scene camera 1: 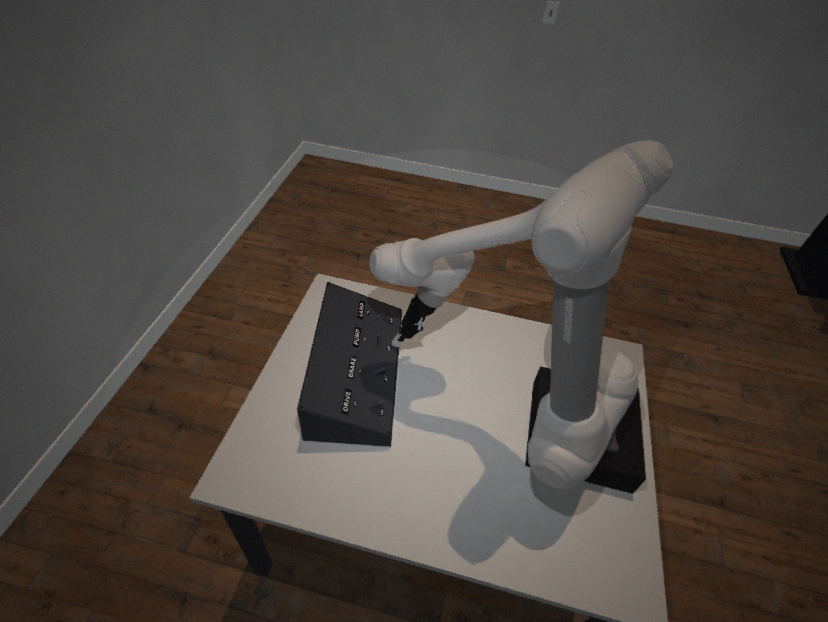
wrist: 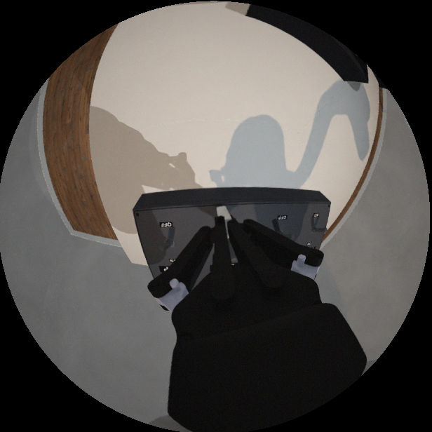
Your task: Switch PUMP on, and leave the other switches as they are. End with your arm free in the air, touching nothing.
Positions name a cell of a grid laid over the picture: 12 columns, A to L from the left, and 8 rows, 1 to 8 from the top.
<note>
In view: my gripper (scene camera 1: F5) and a dark sloped switch panel (scene camera 1: E5).
My gripper also shows in the wrist view (wrist: G4). The dark sloped switch panel shows as well in the wrist view (wrist: E5).
</note>
